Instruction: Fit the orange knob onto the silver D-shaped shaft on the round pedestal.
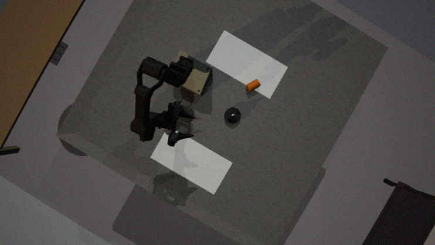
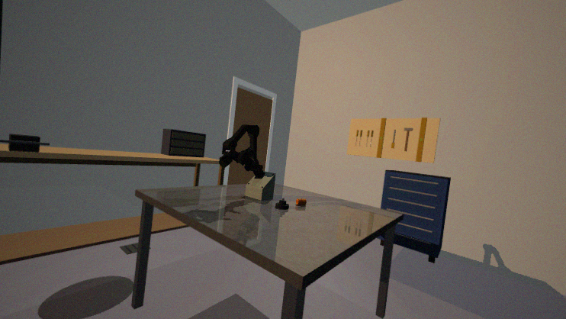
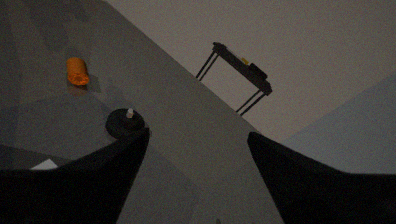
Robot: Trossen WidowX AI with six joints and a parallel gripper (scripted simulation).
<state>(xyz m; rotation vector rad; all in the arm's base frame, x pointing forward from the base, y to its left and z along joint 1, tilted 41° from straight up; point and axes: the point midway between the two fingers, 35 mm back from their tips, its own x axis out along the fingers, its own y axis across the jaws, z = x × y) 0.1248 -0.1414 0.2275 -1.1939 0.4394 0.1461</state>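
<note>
Right now the orange knob is 280 mm to the left of my gripper tip, 220 mm below it and 180 mm ahead of it. Also, from my gripper tip: dark round pedestal 210 mm below, 140 mm ahead, 110 mm to the left.
</note>
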